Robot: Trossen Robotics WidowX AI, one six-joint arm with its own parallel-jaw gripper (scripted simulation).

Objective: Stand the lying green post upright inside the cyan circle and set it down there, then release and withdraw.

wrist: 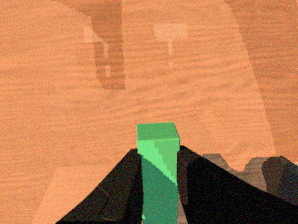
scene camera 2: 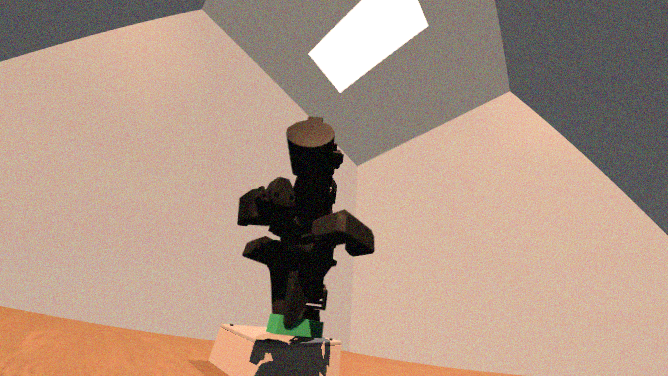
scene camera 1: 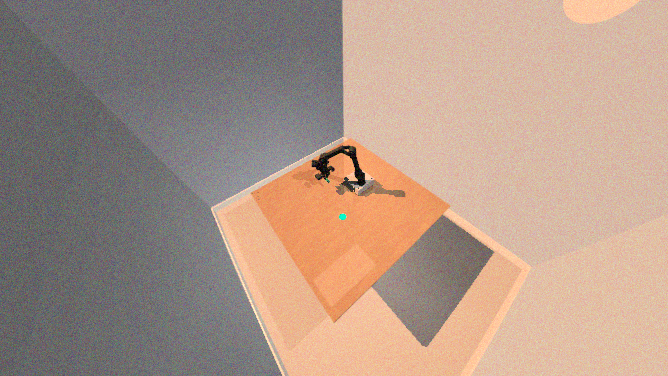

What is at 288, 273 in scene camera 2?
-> My gripper.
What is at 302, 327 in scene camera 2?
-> A green post.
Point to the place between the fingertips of my gripper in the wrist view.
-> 157, 156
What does my gripper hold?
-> A green post.
